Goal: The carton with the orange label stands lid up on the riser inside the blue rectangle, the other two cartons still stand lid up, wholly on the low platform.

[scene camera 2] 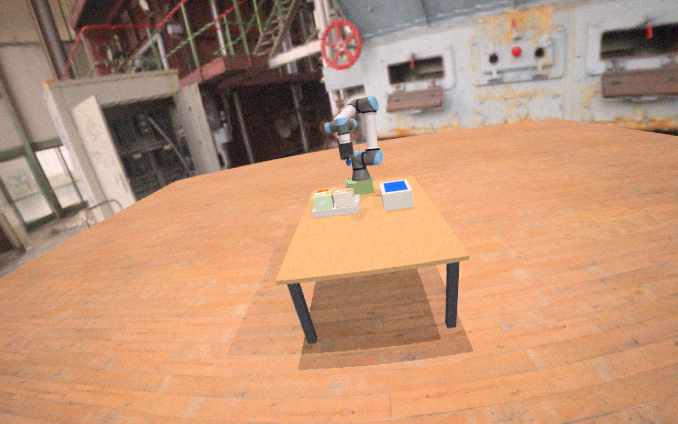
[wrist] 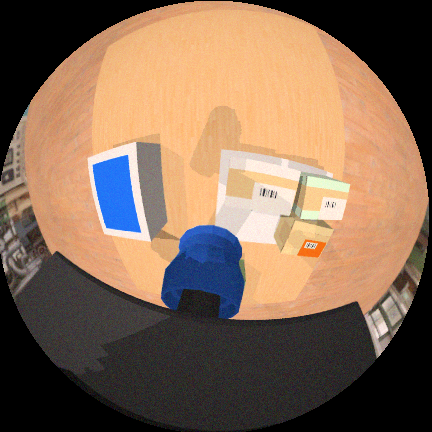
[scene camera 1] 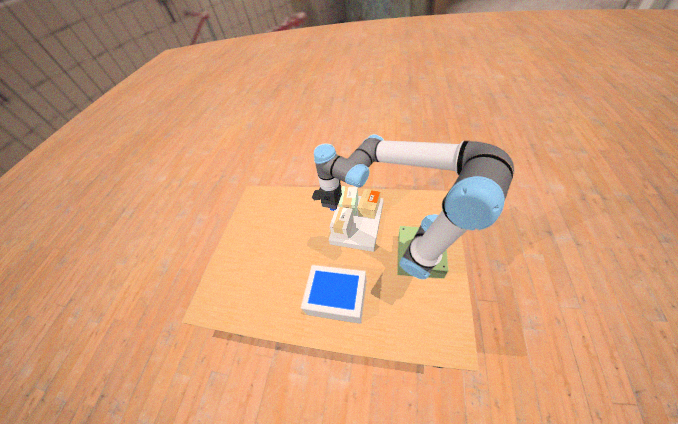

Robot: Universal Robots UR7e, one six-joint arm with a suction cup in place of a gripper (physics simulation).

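Observation:
The carton with the orange label [scene camera 1: 368,208] [scene camera 2: 322,191] [wrist: 304,236] stands on the low platform [scene camera 1: 361,241] [scene camera 2: 336,212] [wrist: 260,229], label on top. Beside it on the platform stand a green-and-tan carton [scene camera 1: 348,196] [scene camera 2: 323,202] [wrist: 323,197] and a white carton with a tan band [scene camera 1: 343,222] [scene camera 2: 344,199] [wrist: 267,192], labels upward. The white riser [scene camera 1: 332,314] [scene camera 2: 398,202] [wrist: 153,200] bears the blue rectangle [scene camera 1: 333,290] [scene camera 2: 395,186] [wrist: 117,193], with no carton on it. My gripper [scene camera 1: 333,208] [scene camera 2: 348,162] [wrist: 210,241], a blue suction cup, is open and hangs above the table, apart from the cartons.
The arm's green base block [scene camera 1: 409,235] [scene camera 2: 362,187] stands on the table [scene camera 1: 250,280] [scene camera 2: 375,245] [wrist: 215,65], at the side between platform and riser. The forearm stretches high over the table in the first scene view.

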